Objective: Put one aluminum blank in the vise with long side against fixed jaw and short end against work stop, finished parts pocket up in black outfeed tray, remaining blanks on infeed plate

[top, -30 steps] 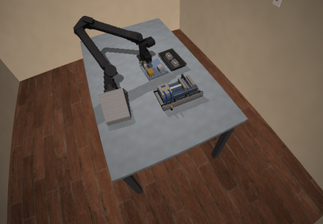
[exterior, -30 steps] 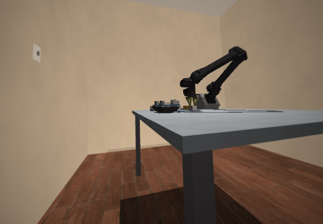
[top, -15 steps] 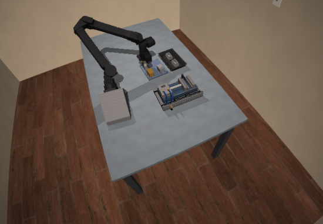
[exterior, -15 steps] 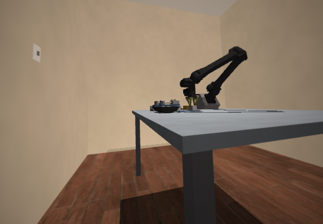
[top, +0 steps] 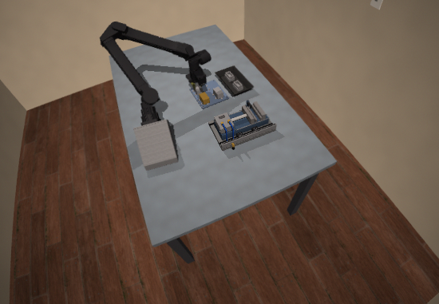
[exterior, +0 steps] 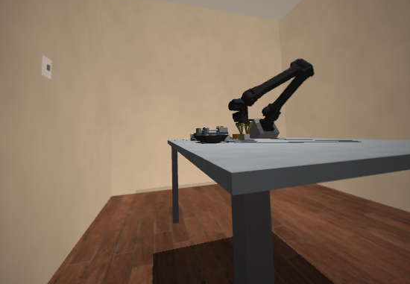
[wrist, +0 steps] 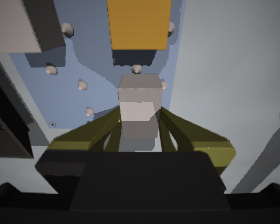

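The yellow brass blank is 9 cm to the right of my hand, 2 cm below it and 2 cm ahead of it. The rest, counted from my hand: blue vise base (33 cm to the right, 16 cm ahead).
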